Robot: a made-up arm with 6 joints.
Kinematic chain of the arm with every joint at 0, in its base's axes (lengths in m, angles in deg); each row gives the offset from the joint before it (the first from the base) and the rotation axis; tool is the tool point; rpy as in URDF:
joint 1: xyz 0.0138 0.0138 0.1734 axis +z
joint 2: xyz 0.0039 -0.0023 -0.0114 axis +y
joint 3: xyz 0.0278 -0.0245 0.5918 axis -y
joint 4: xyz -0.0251 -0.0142 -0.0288 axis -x
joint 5: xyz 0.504 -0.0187 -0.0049 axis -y
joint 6: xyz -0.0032 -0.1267 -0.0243 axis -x
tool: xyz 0.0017 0.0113 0.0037 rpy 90 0 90
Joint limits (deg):
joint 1: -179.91..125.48
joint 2: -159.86..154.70
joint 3: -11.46..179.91
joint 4: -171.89..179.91
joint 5: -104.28..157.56
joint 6: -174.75..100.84
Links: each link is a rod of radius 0.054 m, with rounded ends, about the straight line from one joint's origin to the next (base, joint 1, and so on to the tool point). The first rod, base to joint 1, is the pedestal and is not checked.
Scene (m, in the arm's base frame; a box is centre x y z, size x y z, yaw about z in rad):
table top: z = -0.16
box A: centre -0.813 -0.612 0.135 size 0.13 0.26 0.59 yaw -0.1
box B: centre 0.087 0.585 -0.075 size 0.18 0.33 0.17 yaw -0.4
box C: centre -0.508 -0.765 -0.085 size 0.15 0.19 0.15 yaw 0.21
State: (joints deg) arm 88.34 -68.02 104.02 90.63 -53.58 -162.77
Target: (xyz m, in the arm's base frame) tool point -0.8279 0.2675 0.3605
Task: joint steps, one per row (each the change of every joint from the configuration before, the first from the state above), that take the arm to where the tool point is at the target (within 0.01 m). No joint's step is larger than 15 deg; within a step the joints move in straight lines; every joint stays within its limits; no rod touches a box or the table.
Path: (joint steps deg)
1: -14.11 5.40 5.15 8.32 -11.49 -2.99
2: -14.12 5.41 5.14 8.31 -11.49 -3.00
3: -14.11 5.40 5.15 8.32 -11.50 -3.00
4: -14.11 5.41 5.15 8.32 -11.49 -2.99
5: -12.29 -1.36 2.92 -3.90 10.52 2.82
6: -12.29 -1.35 2.92 -3.90 10.51 2.83
7: -12.29 -1.35 2.93 -3.90 10.52 2.82
8: -12.29 -1.36 2.92 -3.90 10.52 2.83

